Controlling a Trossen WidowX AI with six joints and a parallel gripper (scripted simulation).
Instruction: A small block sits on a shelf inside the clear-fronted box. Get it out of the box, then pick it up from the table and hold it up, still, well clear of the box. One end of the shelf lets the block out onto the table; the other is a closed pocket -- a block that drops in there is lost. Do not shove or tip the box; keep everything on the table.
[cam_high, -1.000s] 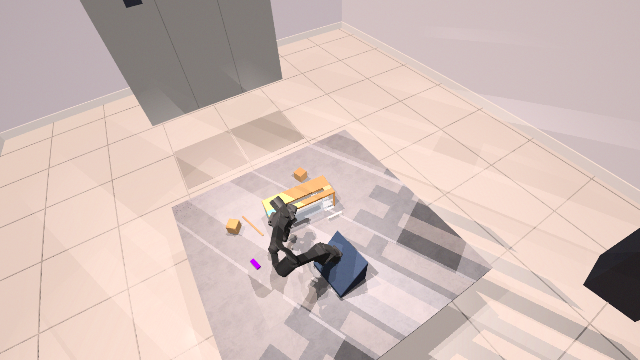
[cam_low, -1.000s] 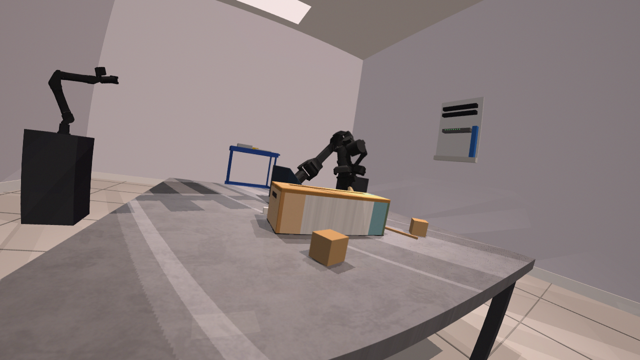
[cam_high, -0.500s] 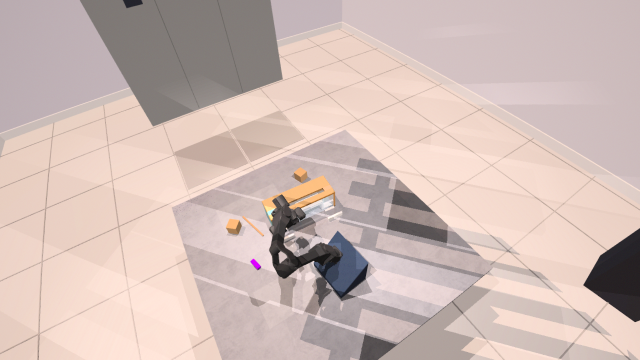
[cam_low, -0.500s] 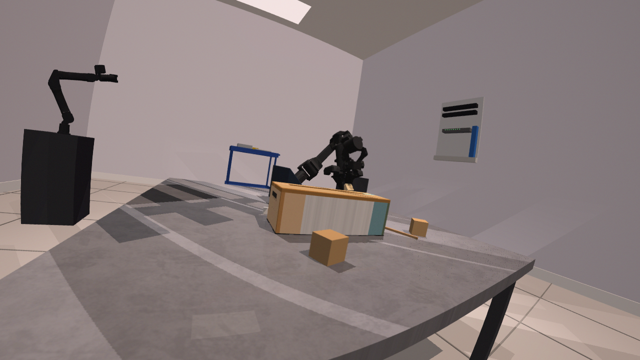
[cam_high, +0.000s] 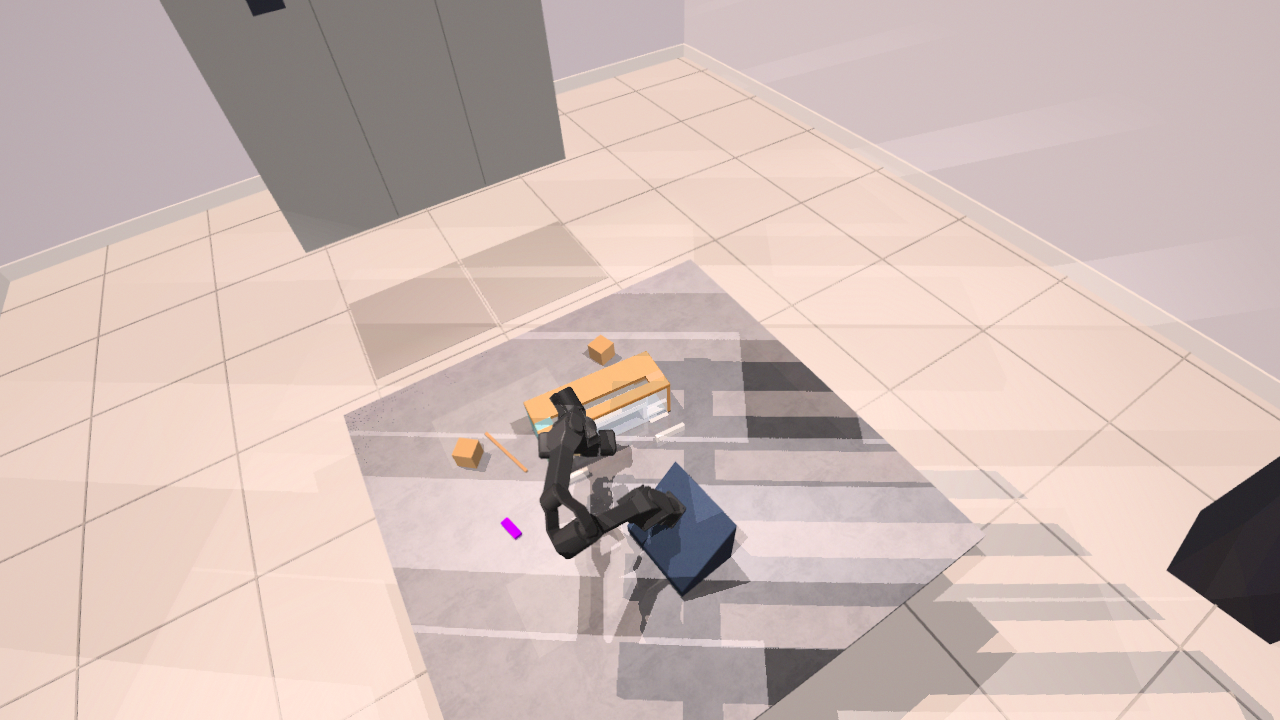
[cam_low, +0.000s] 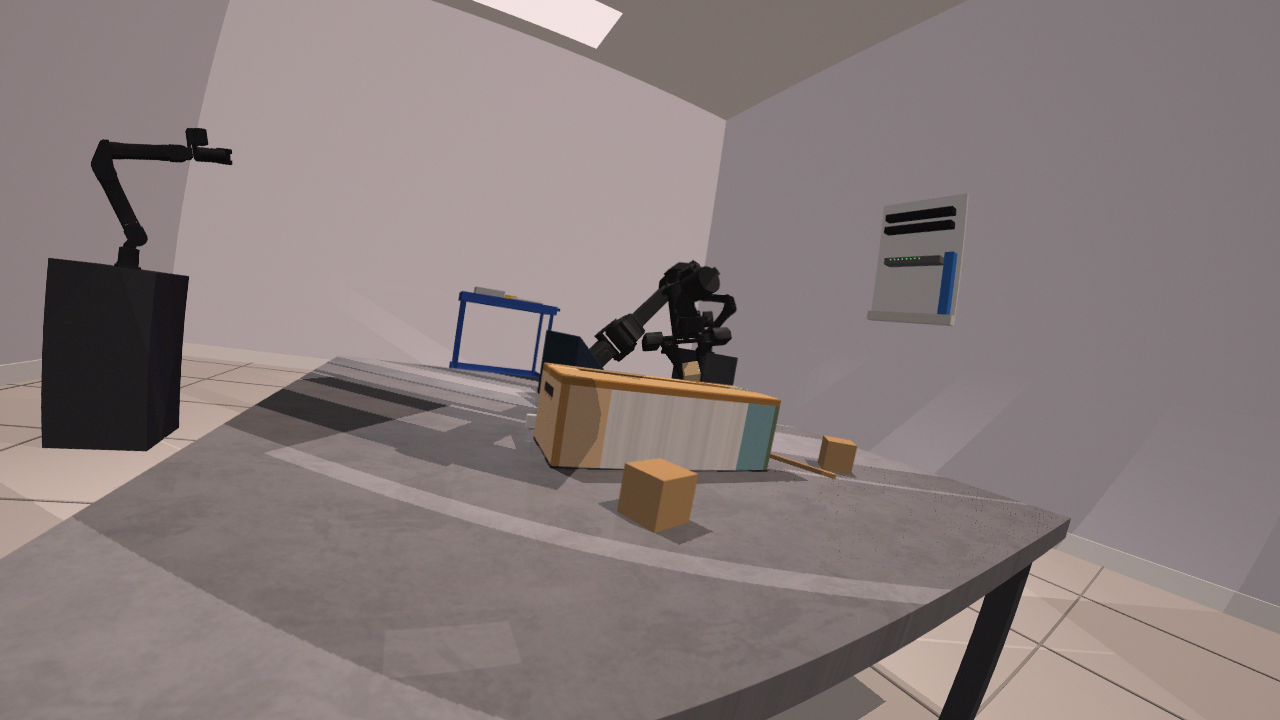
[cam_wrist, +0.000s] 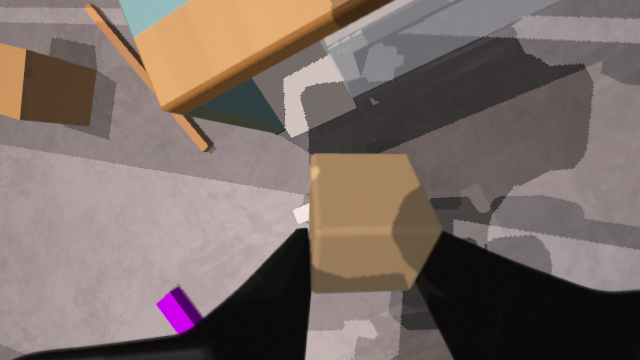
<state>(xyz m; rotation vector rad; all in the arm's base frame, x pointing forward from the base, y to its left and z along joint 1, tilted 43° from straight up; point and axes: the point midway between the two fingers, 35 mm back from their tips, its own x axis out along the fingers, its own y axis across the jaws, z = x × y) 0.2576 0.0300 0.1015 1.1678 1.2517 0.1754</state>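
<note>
Right now the tan block is 1 cm to the right of my gripper tip and 1 cm above it. Round my gripper tip: thin wooden stick: 21 cm ahead, 11 cm to the left, 12 cm below; box: 8 cm ahead, 16 cm to the right, 6 cm below.
</note>
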